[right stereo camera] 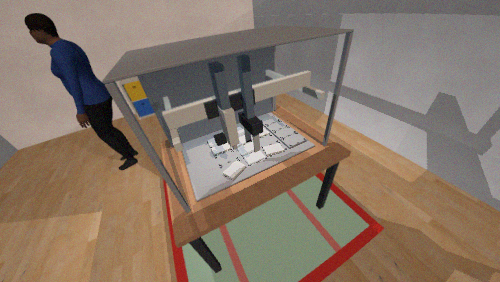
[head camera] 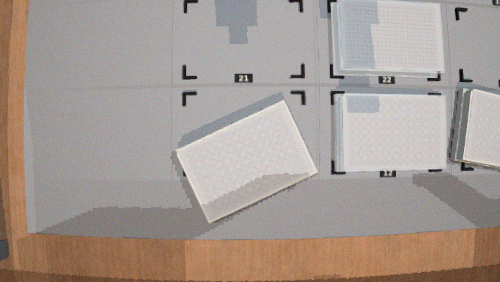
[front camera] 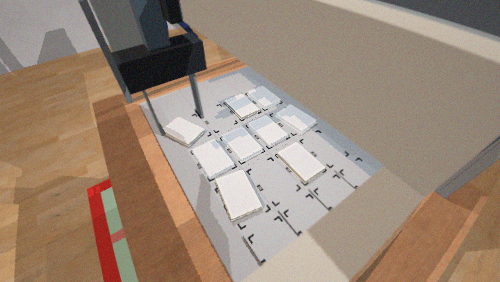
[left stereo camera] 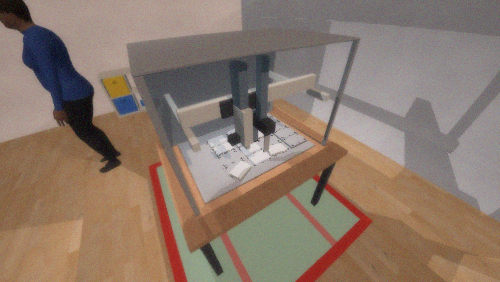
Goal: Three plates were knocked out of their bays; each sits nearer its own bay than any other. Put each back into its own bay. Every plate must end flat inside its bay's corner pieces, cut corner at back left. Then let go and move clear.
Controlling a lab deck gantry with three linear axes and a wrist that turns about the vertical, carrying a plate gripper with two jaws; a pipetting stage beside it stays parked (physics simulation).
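Pixels of known places: gripper, fingertip midpoint: [right stereo camera: 252, 145] [front camera: 181, 122] [left stereo camera: 260, 145]; robot's base, origin of the base link: [right stereo camera: 225, 176] [head camera: 186, 172] [front camera: 173, 123] [left stereo camera: 232, 176].
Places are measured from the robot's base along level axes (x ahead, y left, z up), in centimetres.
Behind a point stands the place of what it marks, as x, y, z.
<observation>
A white plate [front camera: 185, 131] @(8.1, 1.7, 1.6) [head camera: 247, 160] @(6.8, 1.5, 1.6) [left stereo camera: 240, 170] @(6.1, 0.4, 1.7) [right stereo camera: 234, 170] @(6.2, 0.0, 1.7) lies turned and shifted toward the front, partly over bay 11's corner pieces. A second plate [front camera: 239, 194] @(38.4, 4.2, 1.6) [head camera: 484, 127] @(33.8, 4.8, 1.6) sits slightly turned across bay 13's corners, cut off at the right of the head view. A third plate [front camera: 296, 117] @(24.2, 38.0, 1.6) lies skewed at bay 42. The gripper [front camera: 182, 125] @(20.0, -1.0, 16.0) [left stereo camera: 261, 144] @(20.0, -1.0, 16.0) [right stereo camera: 252, 145] @(20.0, -1.0, 16.0) is open and empty, its jaws hanging wide apart above the front part of the deck. In the stereo views it is right of the bay 11 plate. Cut corners are too small to tell.
Plates stand in bay 12 [front camera: 212, 157] @(23.2, 4.1, 1.4) [head camera: 395, 132] @(22.7, 4.3, 1.4), bay 22 [front camera: 241, 142] @(23.1, 14.8, 1.5) [head camera: 392, 37] @(22.8, 14.7, 1.4) and several bays behind. The pale pipetting stage [left stereo camera: 245, 127] [right stereo camera: 229, 127] hangs beside the gripper. A wooden rim [head camera: 300, 257] @(12.9, -10.4, -1.0) borders the deck. A person [left stereo camera: 60, 65] [right stereo camera: 77, 75] stands beyond the enclosure.
</observation>
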